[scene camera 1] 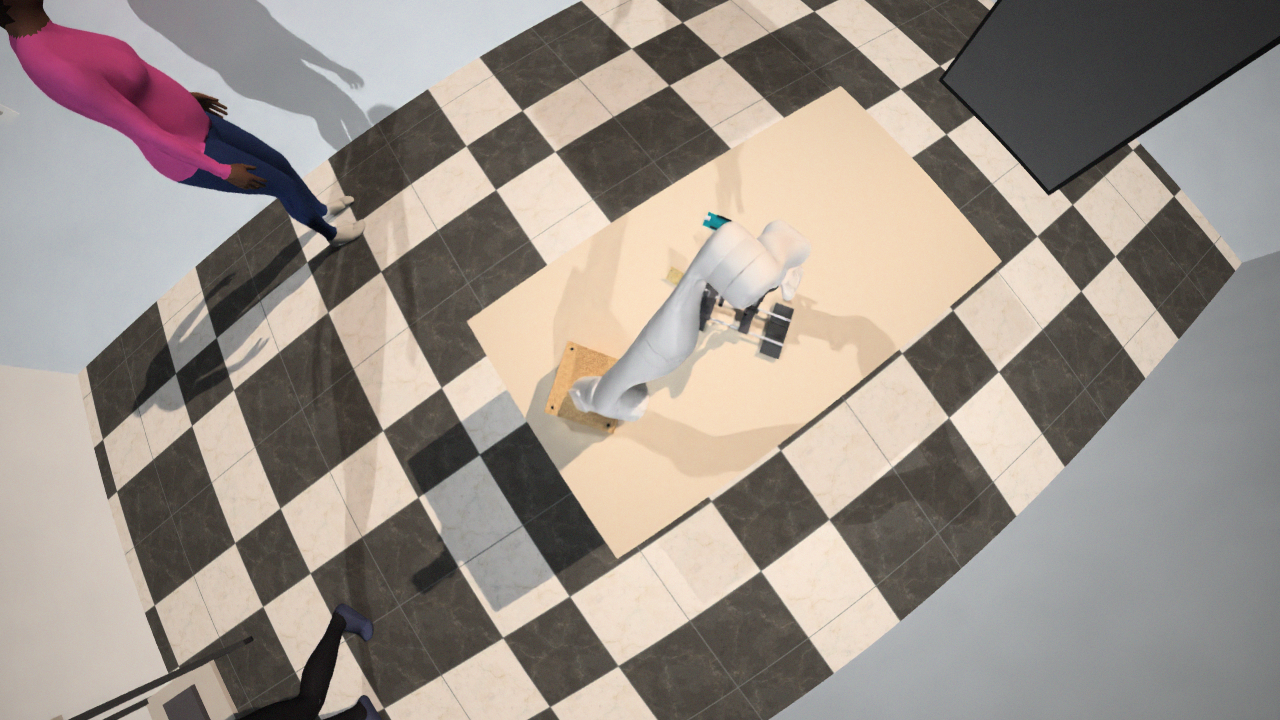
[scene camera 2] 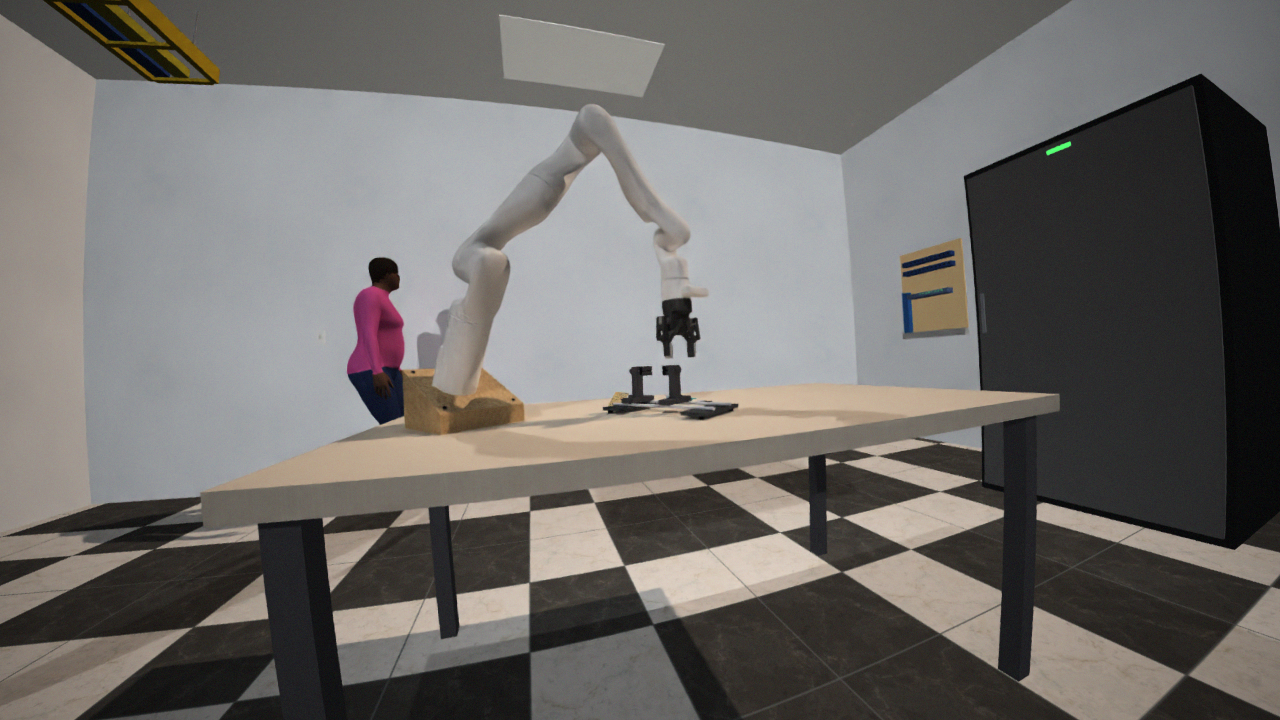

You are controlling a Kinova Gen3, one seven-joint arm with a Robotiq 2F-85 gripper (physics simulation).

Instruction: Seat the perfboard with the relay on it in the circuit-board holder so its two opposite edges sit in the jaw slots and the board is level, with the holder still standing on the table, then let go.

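Frame: origin at the arm's base, x left, y back, z up, level; centimetres.
Seen in the pictures: gripper, fingertip midpoint: (scene camera 2: pixel 680 357); arm's base, link origin: (scene camera 1: pixel 587 392) (scene camera 2: pixel 456 386).
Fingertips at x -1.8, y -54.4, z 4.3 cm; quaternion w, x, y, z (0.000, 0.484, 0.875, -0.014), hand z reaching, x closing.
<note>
Offsets run from my fingertips to a thing's middle. Level surfaces: height alone.
The circuit-board holder @(dx -1.0, dy +4.2, dz -7.6 cm) (scene camera 1: pixel 772 340) (scene camera 2: pixel 674 383) stands on the table, with black feet, light rails and two upright black jaws. The arm covers part of it in scene camera 1. My gripper (scene camera 2: pixel 680 352) is open and empty, fingers pointing down. In scene camera 2 it shows above the jaws, with a gap between the fingertips and the jaw tops. The arm hides the fingers in scene camera 1. The perfboard with the relay cannot be made out in either view, and no board can be seen between the jaws in scene camera 2.
A teal part @(dx +28.4, dy -8.4, dz -12.8 cm) (scene camera 1: pixel 715 220) lies on the table @(dz -13.4 cm) (scene camera 1: pixel 886 197) (scene camera 2: pixel 850 407) beyond the arm. A small yellowish piece @(dx +19.2, dy +13.0, dz -12.0 cm) (scene camera 1: pixel 674 275) lies near the holder. The arm's wooden base block (scene camera 1: pixel 565 386) (scene camera 2: pixel 460 414) stands at one end. A person in pink (scene camera 1: pixel 116 89) (scene camera 2: pixel 380 331) stands away from the table.
</note>
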